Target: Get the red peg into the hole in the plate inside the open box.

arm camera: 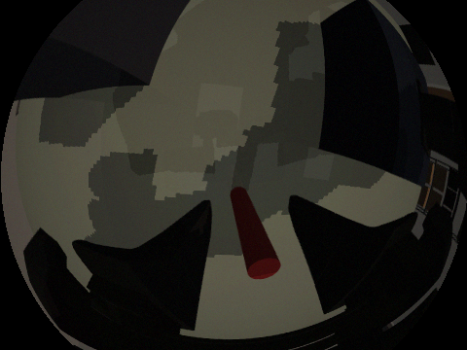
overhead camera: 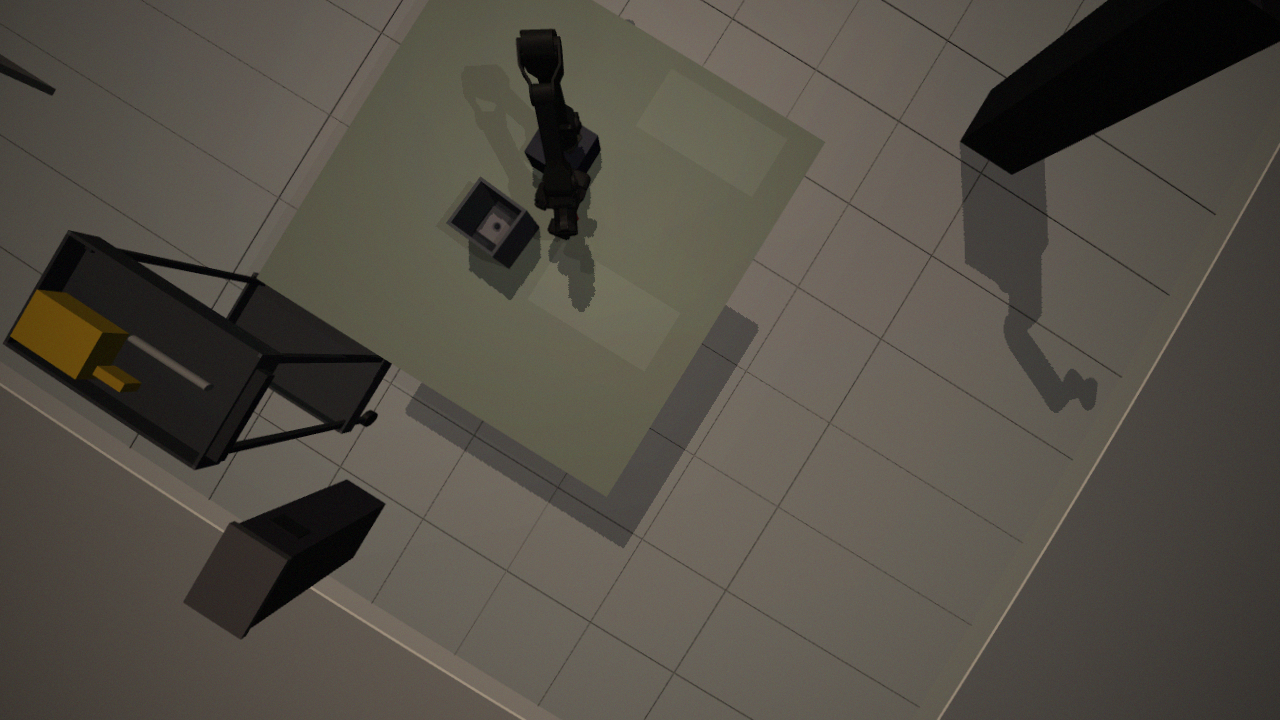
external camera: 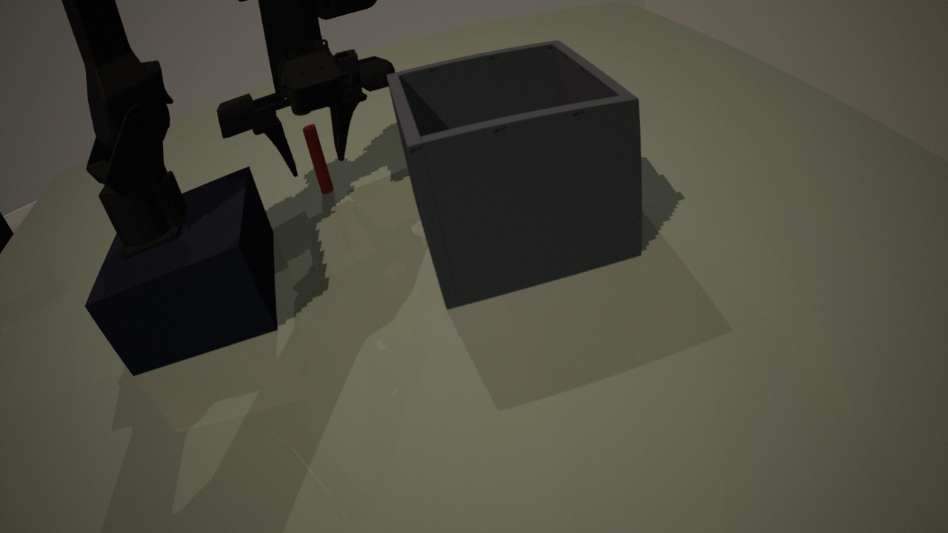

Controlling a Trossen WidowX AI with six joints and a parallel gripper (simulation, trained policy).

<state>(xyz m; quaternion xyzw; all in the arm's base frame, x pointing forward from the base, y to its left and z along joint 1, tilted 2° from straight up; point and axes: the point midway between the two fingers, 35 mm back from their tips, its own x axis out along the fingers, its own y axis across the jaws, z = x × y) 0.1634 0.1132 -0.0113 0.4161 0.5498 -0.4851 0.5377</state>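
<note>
Right now the red peg is 1 cm to the left of my gripper tip and 1 cm above it.
</note>
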